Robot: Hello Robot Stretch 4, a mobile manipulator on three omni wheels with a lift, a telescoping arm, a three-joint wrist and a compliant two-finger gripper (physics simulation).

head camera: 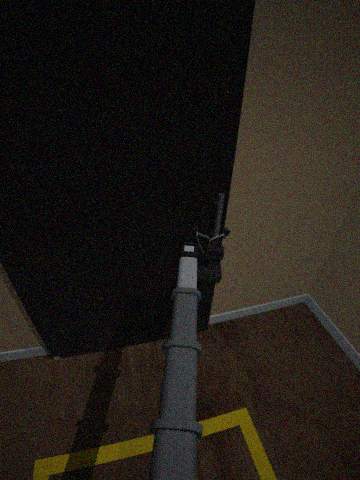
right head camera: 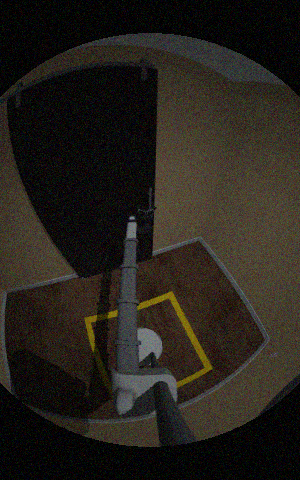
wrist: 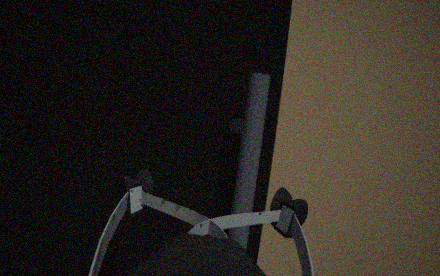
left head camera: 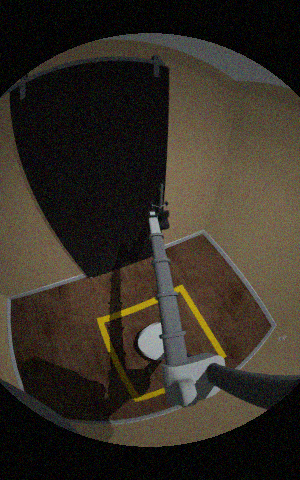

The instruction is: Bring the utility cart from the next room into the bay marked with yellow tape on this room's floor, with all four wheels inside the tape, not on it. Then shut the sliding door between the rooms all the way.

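Seen in the pictures: gripper, fingertip midpoint: [head camera: 210,228] [right head camera: 145,206] [wrist: 212,194] [left head camera: 157,201]; robot's base, origin of the base link: [right head camera: 141,345] [left head camera: 157,340].
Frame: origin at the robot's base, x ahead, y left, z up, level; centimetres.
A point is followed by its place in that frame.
Note:
The black sliding door [head camera: 115,150] @[x 101.4, y 30.0, z 126.7 cm] [left head camera: 95,150] @[x 100.0, y 34.2, z 141.8 cm] [right head camera: 90,150] @[x 101.8, y 28.8, z 144.1 cm] [wrist: 100,75] @[x 109.3, y 6.8, z 104.8 cm] hangs across the doorway, its right edge against the tan wall in view. A grey upright bar handle [head camera: 220,210] @[x 108.6, y -12.8, z 100.0 cm] [left head camera: 162,192] @[x 108.8, y -13.5, z 99.4 cm] [right head camera: 150,197] @[x 108.7, y -13.2, z 98.8 cm] [wrist: 255,135] @[x 108.6, y -12.7, z 100.0 cm] stands near that edge. My gripper [head camera: 212,235] [left head camera: 159,205] @[x 102.7, y -8.6, z 93.9 cm] [right head camera: 147,210] @[x 102.7, y -8.6, z 93.9 cm] [wrist: 212,194] @[x 102.7, y -8.6, z 93.9 cm] is open at the handle's lower part. In the wrist view the bar runs up between the fingertips, nearer the right one; its depth is unclear. The yellow tape bay [head camera: 125,448] @[x 40.2, y 25.6, z -2.6 cm] [left head camera: 202,320] @[x 12.9, y -54.8, z -2.7 cm] [right head camera: 192,332] @[x 9.0, y -57.4, z -2.6 cm] is on the floor. The utility cart does not show.
My round white base [left head camera: 149,341] @[x 0.8, y 8.9, z 18.7 cm] [right head camera: 152,344] @[x 1.8, y -11.0, z 18.7 cm] shows inside the tape outline, partly hidden by the extended arm [head camera: 180,375] @[x 31.9, y 0.0, z 105.7 cm] [left head camera: 167,300] @[x 20.6, y 0.2, z 106.0 cm] [right head camera: 128,310] @[x 19.5, y -0.9, z 106.0 cm]. A rail with hangers [left head camera: 156,66] @[x 113.8, y -7.8, z 208.8 cm] [right head camera: 144,71] @[x 113.9, y -8.1, z 206.5 cm] runs above the door. Tan walls with pale skirting [head camera: 260,310] @[x 136.4, y -58.6, z 0.4 cm] bound the brown floor.

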